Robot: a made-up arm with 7 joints. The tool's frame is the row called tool.
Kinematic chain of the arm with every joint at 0, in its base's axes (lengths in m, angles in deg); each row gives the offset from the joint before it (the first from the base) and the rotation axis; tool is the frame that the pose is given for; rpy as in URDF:
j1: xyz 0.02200 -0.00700 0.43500 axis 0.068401 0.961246 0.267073
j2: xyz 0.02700 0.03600 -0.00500 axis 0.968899 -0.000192 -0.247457
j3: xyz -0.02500 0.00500 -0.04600 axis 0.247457 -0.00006 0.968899
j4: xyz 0.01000 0.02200 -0.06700 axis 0.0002 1 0.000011
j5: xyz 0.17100 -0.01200 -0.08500 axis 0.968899 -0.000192 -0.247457
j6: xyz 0.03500 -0.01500 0.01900 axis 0.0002 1 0.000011
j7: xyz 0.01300 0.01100 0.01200 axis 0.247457 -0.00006 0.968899
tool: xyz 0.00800 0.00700 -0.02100 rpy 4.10 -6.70 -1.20
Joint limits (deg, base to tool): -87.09..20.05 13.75..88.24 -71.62..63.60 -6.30..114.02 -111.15..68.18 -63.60..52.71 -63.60..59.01
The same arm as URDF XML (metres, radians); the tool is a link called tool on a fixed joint. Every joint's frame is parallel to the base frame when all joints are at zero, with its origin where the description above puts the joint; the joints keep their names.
<robot name="arm">
<joint name="tool_joint" type="fixed"><parent link="link7"/><child link="tool"/><origin xyz="0.008 0.007 -0.021" rpy="0.0716 -0.1169 -0.0209"/></joint>
<joint name="j7" type="revolute"><parent link="link6"/><child link="link7"/><origin xyz="0.013 0.011 0.012" rpy="0 0 0"/><axis xyz="0.247497 -0.0001 0.968889"/><limit lower="-1.11" upper="1.0299"/></joint>
<joint name="j6" type="revolute"><parent link="link5"/><child link="link6"/><origin xyz="0.035 -0.015 0.019" rpy="0 0 0"/><axis xyz="0.0002 1 0"/><limit lower="-1.11" upper="0.92"/></joint>
<joint name="j5" type="revolute"><parent link="link4"/><child link="link5"/><origin xyz="0.171 -0.012 -0.085" rpy="0 0 0"/><axis xyz="0.968889 -0.0002 -0.247497"/><limit lower="-1.9399" upper="1.19"/></joint>
<joint name="j4" type="revolute"><parent link="link3"/><child link="link4"/><origin xyz="0.01 0.022 -0.067" rpy="0 0 0"/><axis xyz="0.0002 1 0"/><limit lower="-0.11" upper="1.99"/></joint>
<joint name="j3" type="revolute"><parent link="link2"/><child link="link3"/><origin xyz="-0.025 0.005 -0.046" rpy="0 0 0"/><axis xyz="0.247497 -0.0001 0.968889"/><limit lower="-1.25" upper="1.11"/></joint>
<joint name="j2" type="revolute"><parent link="link1"/><child link="link2"/><origin xyz="0.027 0.036 -0.005" rpy="0 0 0"/><axis xyz="0.968889 -0.0002 -0.247497"/><limit lower="0.24" upper="1.5401"/></joint>
<joint name="j1" type="revolute"><parent link="base_link"/><child link="link1"/><origin xyz="0.022 -0.007 0.435" rpy="0 0 0"/><axis xyz="0.068403 0.961235 0.26711"/><limit lower="-1.52" upper="0.3499"/></joint>
<link name="base_link"/>
<link name="link1"/>
<link name="link2"/>
<link name="link3"/>
<link name="link4"/>
<link name="link5"/>
<link name="link6"/>
<link name="link7"/>
<link name="tool"/>
</robot>

